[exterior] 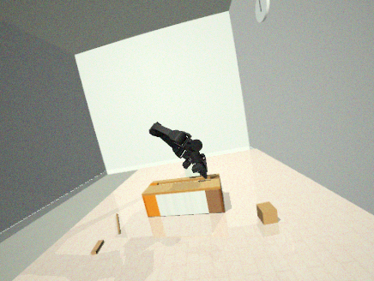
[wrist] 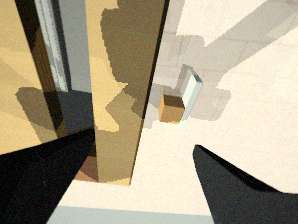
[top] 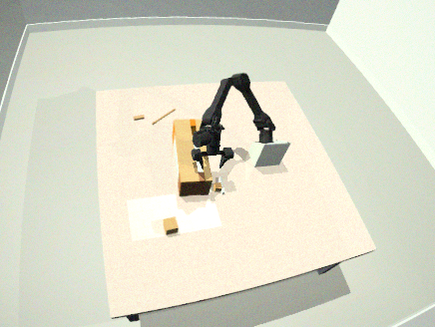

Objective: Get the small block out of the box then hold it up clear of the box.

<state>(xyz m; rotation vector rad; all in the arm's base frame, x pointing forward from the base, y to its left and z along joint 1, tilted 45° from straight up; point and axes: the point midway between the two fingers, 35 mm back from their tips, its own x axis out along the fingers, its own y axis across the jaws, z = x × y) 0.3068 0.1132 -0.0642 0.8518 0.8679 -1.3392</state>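
The tan block is 11 cm below my gripper tip, 4 cm to the left of it and 4 cm behind it. From my gripper tip the other things lie so: tan box (13 cm to the right, 6 cm below, 4 cm ahead); thin stick (46 cm to the right, 19 cm ahead, 12 cm below).
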